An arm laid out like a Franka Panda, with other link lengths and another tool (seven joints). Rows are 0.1 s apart.
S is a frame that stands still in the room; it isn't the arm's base.
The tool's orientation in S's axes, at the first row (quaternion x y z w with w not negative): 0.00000, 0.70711, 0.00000, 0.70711
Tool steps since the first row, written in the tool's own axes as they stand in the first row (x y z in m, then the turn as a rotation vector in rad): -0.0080, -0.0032, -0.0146, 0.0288, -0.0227, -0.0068; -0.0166, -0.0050, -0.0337, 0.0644, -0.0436, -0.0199; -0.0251, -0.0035, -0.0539, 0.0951, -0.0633, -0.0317; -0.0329, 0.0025, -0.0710, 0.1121, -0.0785, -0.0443; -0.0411, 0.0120, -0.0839, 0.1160, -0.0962, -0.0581; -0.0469, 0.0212, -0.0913, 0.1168, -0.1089, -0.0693; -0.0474, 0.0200, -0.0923, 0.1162, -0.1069, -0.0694; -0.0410, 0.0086, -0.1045, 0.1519, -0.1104, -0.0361
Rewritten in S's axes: -0.0146, -0.0032, 0.0080, -0.0068, -0.0227, -0.0288; -0.0337, -0.0050, 0.0166, -0.0199, -0.0436, -0.0644; -0.0539, -0.0035, 0.0251, -0.0317, -0.0633, -0.0951; -0.0710, 0.0025, 0.0329, -0.0443, -0.0785, -0.1121; -0.0839, 0.0120, 0.0411, -0.0581, -0.0962, -0.1160; -0.0913, 0.0212, 0.0469, -0.0693, -0.1089, -0.1168; -0.0923, 0.0200, 0.0474, -0.0694, -0.1069, -0.1162; -0.1045, 0.0086, 0.0410, -0.0361, -0.1104, -0.1519
